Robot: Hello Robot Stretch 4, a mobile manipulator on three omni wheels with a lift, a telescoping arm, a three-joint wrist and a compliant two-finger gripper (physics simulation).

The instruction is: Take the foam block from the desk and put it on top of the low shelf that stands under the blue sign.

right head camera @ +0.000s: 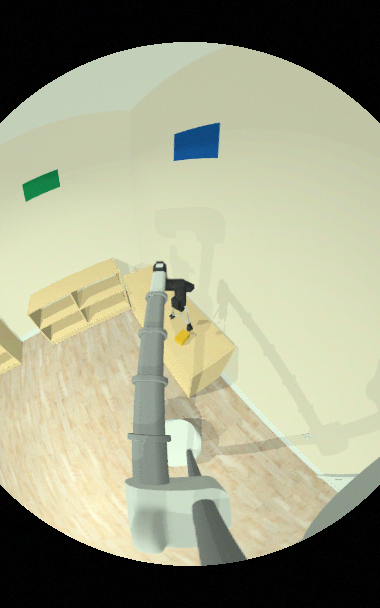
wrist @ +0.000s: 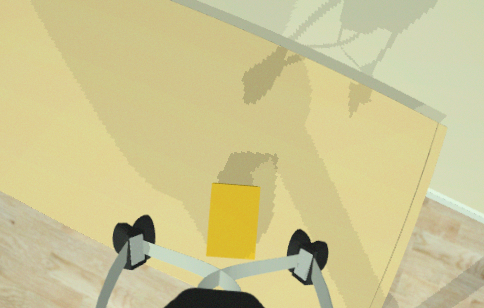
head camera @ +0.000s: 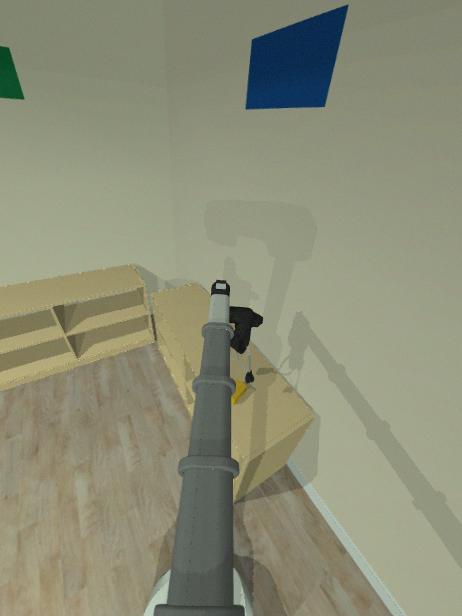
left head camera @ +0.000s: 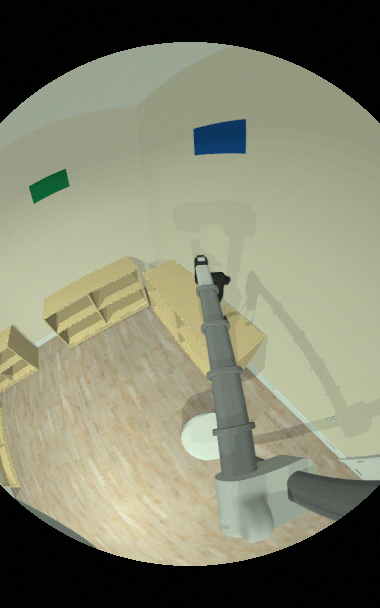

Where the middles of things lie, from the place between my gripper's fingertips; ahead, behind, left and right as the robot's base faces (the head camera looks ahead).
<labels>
My gripper is now 130 mm above the yellow foam block (wrist: 233,218), 10 mm to the left of it and 10 mm past it.
</labels>
